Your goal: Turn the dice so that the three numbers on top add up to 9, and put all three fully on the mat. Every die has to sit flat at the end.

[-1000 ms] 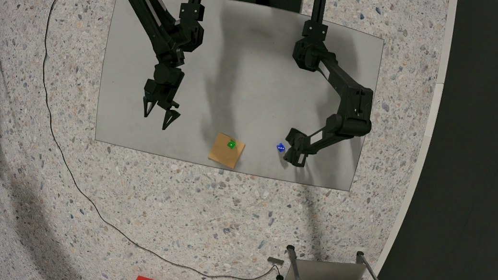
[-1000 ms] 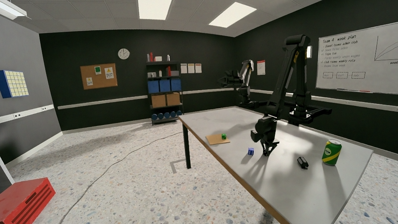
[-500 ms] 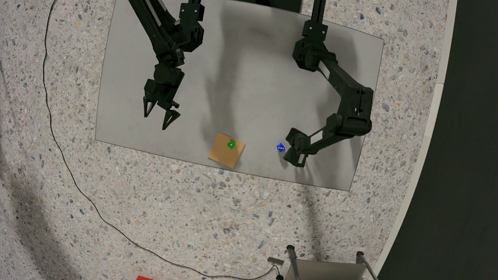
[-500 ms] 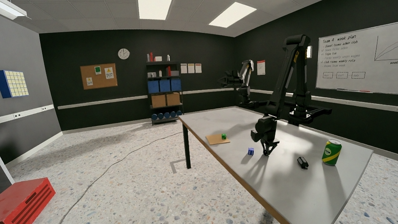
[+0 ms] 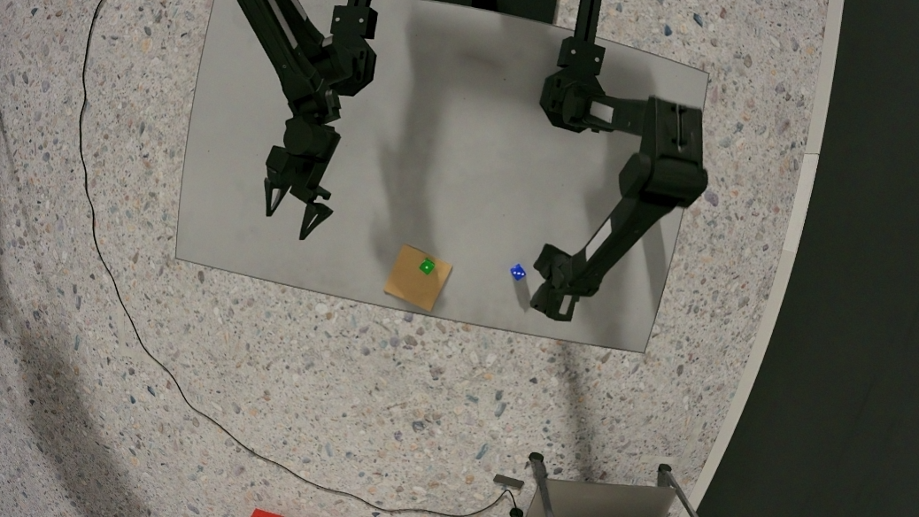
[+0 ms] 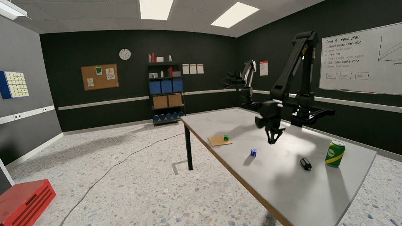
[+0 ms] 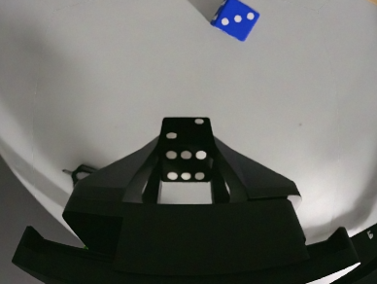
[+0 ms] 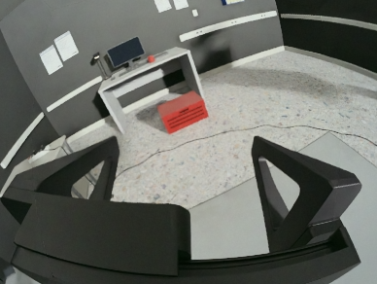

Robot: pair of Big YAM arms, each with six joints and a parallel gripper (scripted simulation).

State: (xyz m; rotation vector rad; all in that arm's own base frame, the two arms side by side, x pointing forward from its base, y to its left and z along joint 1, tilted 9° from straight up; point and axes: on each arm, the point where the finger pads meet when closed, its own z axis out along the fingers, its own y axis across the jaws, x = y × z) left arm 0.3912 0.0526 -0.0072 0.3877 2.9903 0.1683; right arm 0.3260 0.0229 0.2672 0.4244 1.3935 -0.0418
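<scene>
My left gripper is now 80 mm above the blue die, 60 mm to the left of it and 60 mm short of it. Round my left hand: black die (right at my left hand); then brown square mat (330 mm to the right, 120 mm ahead, 100 mm below); then green die (300 mm to the right, 80 mm below, 80 mm ahead).
</scene>
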